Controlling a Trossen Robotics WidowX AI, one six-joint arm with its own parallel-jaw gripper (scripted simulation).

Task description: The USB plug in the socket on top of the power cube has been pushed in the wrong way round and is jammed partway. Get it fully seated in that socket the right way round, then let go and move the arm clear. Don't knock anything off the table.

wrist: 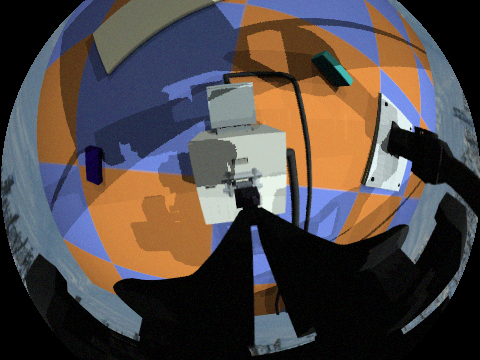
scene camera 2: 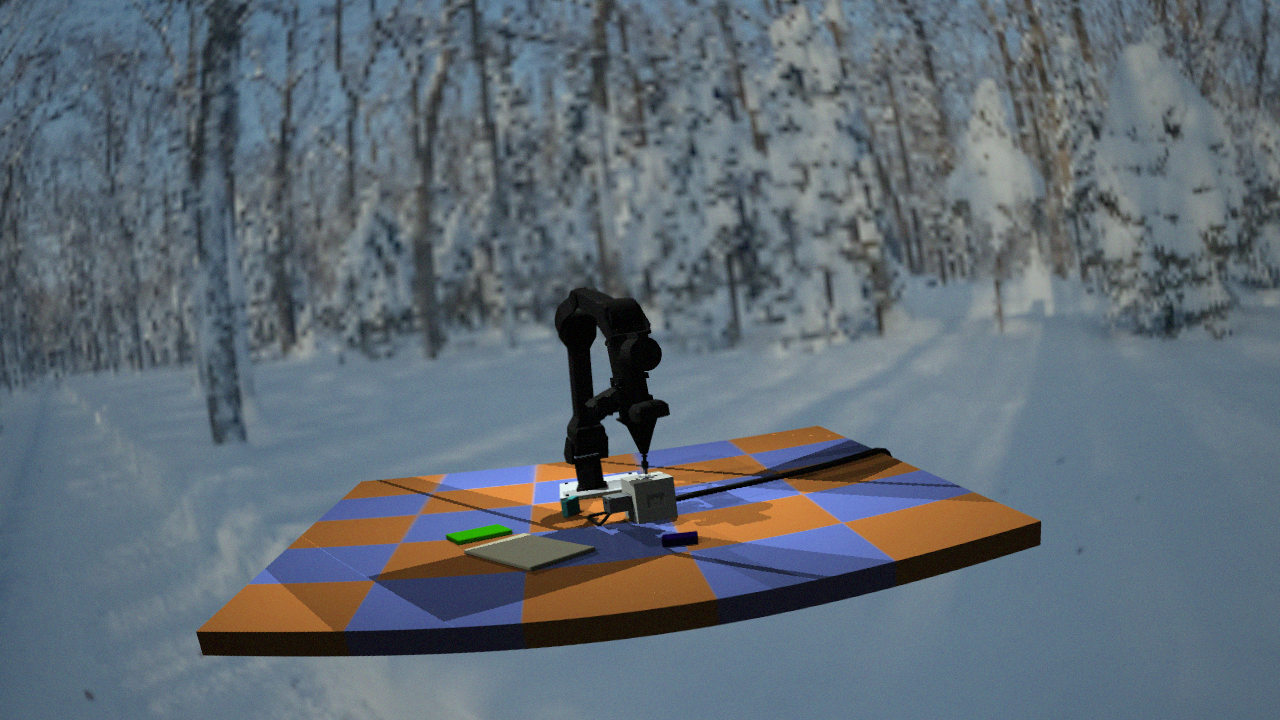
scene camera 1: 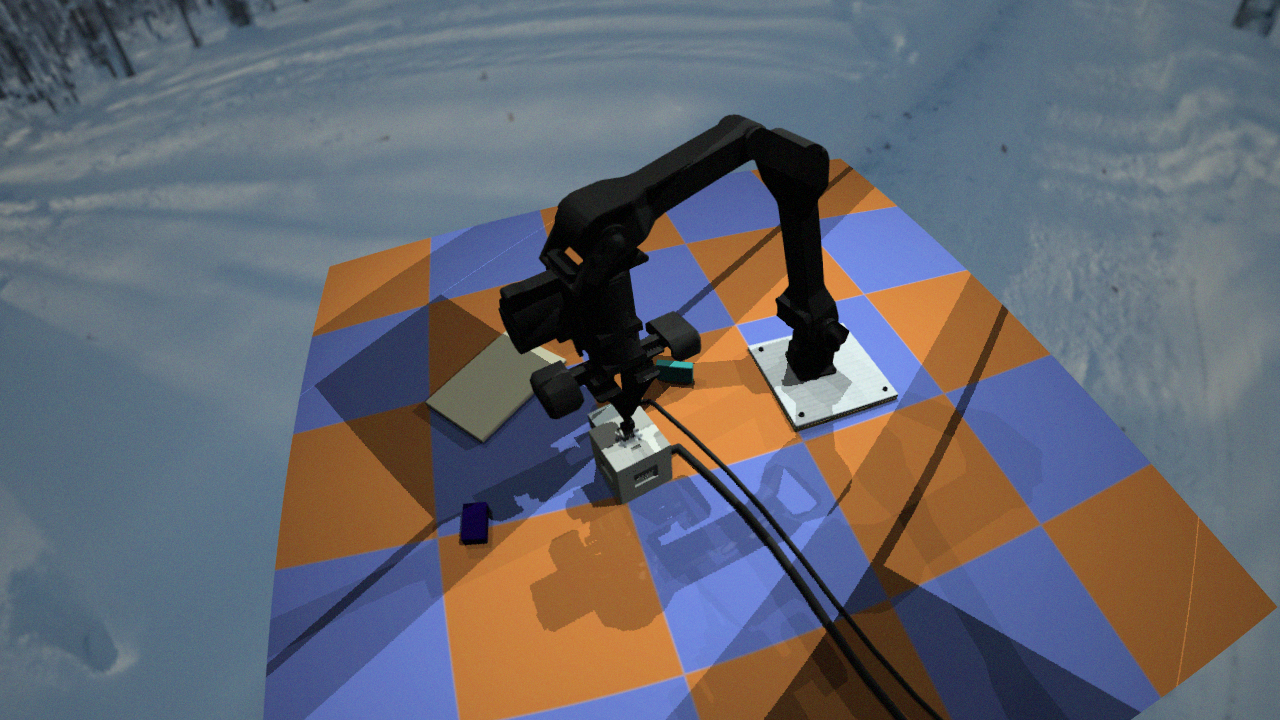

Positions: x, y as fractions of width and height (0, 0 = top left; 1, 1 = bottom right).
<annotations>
My gripper shows in the wrist view (0.52, 0.60), in scene camera 2 (0.50, 0.63) and in scene camera 1 (0.49, 0.58).
</annotations>
